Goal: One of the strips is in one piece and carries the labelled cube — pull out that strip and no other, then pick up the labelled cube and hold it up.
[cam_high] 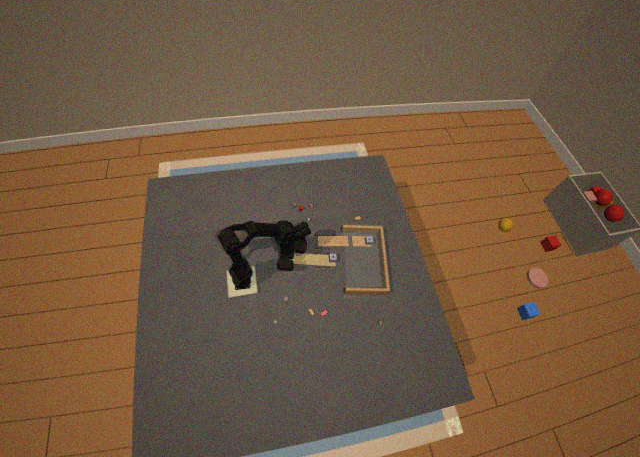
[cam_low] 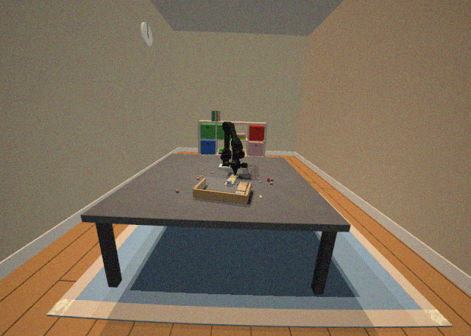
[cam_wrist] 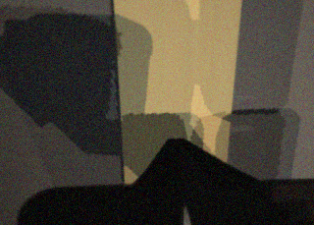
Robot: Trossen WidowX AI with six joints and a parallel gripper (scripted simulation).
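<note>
Right now my gripper tip is 90 mm short of the strip and 20 mm to the left of it.
</note>
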